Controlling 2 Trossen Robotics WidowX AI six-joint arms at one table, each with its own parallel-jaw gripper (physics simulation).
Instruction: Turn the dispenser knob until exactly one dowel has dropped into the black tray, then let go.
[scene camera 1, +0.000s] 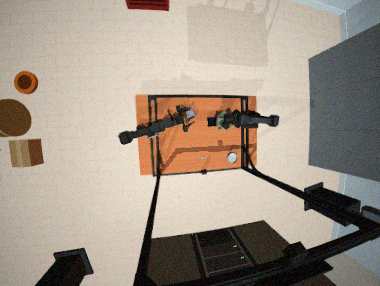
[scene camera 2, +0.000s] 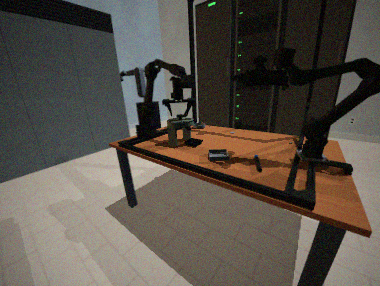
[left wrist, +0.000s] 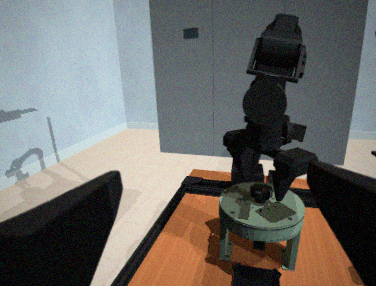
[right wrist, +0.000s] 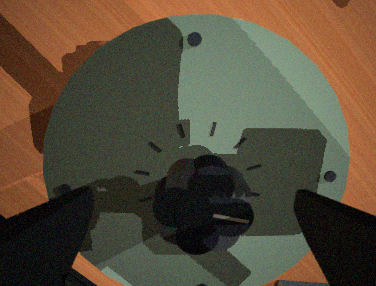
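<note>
The green round dispenser stands on legs near one end of the orange table. Its black lobed knob sits on top, with a pale pointer line. My right gripper is open and hangs straight over the knob, one finger on each side, apart from it. The black tray lies on the table beside the dispenser; what lies in it I cannot tell. My left gripper is open and empty, off to the side and facing the dispenser.
A grey open box lies mid-table near my left gripper. A dark pen with a blue tip lies beyond it. A white round dish sits near a table edge. A black frame runs around the table.
</note>
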